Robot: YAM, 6 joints.
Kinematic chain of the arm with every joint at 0, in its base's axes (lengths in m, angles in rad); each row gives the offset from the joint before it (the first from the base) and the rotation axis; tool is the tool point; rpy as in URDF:
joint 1: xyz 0 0 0.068 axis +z
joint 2: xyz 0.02 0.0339 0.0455 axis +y
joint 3: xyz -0.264 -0.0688 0 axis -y
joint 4: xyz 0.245 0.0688 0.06 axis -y
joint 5: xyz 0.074 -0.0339 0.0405 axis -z
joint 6: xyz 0.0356 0 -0.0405 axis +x
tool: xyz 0 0 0 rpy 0 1.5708 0
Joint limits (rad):
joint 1: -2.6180..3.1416
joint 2: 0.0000..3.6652
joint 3: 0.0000..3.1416
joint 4: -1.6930..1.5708
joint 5: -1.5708..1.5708
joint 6: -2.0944..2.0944
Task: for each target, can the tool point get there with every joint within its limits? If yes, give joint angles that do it. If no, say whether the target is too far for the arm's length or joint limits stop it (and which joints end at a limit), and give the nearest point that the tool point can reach.
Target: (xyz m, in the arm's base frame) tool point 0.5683 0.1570 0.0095
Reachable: yes | joints 0.3185 3.2368 2.4958 1.2029 0.9475 1.6055
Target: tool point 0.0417 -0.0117 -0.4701
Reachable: no: joint limits stop it (at a limit: joint 2) | nearest point 0.0952 -0.0267 -0.3479 | short by 0.134 m
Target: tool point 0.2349 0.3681 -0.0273
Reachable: yes | joints 0.9386 2.6675 1.7103 -0.7098 -0.9047 0.9106
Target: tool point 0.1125 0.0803 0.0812
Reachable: yes | joints 0.8418 2.0010 0.5534 -1.2889 1.0267 1.6802
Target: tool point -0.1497 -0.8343 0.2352
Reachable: no: too far | nearest point -0.1129 -0.6291 0.2045 | short by 0.211 m
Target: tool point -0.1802 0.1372 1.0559
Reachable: no: too far | nearest point -0.1225 0.0933 0.7248 | short by 0.339 m
